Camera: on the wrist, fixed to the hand. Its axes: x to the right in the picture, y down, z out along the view.
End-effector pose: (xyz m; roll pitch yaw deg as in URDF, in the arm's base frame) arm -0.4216 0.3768 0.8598 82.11 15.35 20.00
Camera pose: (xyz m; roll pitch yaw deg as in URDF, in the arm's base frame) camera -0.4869 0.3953 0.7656 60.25 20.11 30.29
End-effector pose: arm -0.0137 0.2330 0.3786 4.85 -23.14 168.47
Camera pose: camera 0.0065 0.3248 0.3106 -19.29 -12.58 165.66
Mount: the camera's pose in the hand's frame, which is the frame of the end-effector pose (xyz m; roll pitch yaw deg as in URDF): -0.0281 -0.0989 -0.0538 -25.34 10.26 -3.68
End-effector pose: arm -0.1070 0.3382 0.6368 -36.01 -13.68 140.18
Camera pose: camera -0.0119 0.4042 0.6444 -59.36 -7.37 131.14
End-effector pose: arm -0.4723 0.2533 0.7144 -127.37 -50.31 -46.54
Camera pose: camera -0.5310 0.3403 0.7638 -142.93 -58.95 -58.08
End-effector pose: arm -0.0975 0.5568 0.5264 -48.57 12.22 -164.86
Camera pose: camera -0.1065 0.6639 0.5700 -76.16 16.07 -175.37
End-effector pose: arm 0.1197 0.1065 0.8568 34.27 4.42 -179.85
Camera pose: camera 0.1553 0.1580 0.7591 9.74 14.95 -177.00
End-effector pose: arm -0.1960 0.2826 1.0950 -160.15 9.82 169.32
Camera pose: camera -0.1968 0.2067 1.1827 174.84 -1.07 169.26
